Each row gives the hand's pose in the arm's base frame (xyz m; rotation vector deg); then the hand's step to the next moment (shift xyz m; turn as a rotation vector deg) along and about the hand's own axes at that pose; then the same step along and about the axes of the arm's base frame.
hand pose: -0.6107 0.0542 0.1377 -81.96 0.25 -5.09
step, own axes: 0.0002 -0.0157 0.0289 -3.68 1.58 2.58
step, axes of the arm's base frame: 0.0009 0.0264 0.0196 -3.43 3.00 -1.39
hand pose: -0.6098 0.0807 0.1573 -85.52 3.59 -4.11
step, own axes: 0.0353 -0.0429 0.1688 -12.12 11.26 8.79
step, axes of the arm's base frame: 0.0493 0.1613 0.0559 -11.22 10.64 -10.58
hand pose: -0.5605 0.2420 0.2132 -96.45 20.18 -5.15
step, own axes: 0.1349 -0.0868 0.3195 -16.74 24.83 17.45
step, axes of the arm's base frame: 0.2268 0.2757 0.0184 -15.76 18.81 -24.47
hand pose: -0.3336 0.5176 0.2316 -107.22 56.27 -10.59
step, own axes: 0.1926 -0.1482 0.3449 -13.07 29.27 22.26
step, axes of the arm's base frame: 0.3851 0.1331 -0.1094 -13.30 18.71 -31.56
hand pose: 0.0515 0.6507 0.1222 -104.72 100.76 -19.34
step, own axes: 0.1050 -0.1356 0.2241 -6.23 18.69 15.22
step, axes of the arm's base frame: 0.2465 -0.0557 -0.1256 -7.72 10.11 -21.40
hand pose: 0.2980 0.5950 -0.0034 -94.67 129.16 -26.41
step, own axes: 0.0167 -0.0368 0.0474 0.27 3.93 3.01
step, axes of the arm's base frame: 0.0470 -0.0300 -0.0278 -2.16 0.63 -4.42
